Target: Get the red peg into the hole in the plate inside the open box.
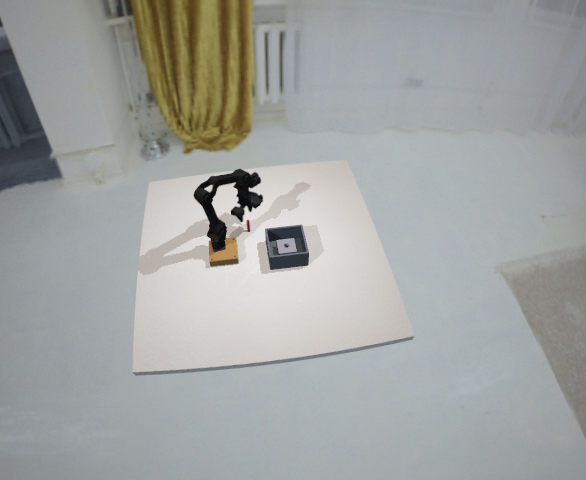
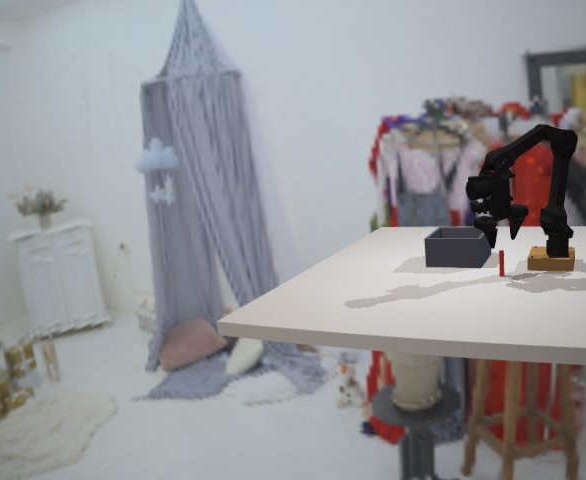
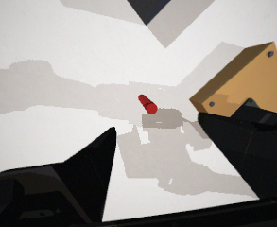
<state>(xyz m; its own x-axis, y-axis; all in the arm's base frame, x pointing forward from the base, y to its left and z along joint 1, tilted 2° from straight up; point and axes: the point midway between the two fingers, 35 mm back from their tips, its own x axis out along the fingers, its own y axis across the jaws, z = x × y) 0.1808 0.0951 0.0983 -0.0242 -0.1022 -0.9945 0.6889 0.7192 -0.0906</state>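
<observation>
My gripper tip is 60 mm above the red peg and 10 mm to the left of it. The rest, counted from my gripper tip: plate (220 mm to the right, 150 mm ahead, 60 mm below); dark grey box (220 mm to the right, 150 mm ahead, 80 mm below).
</observation>
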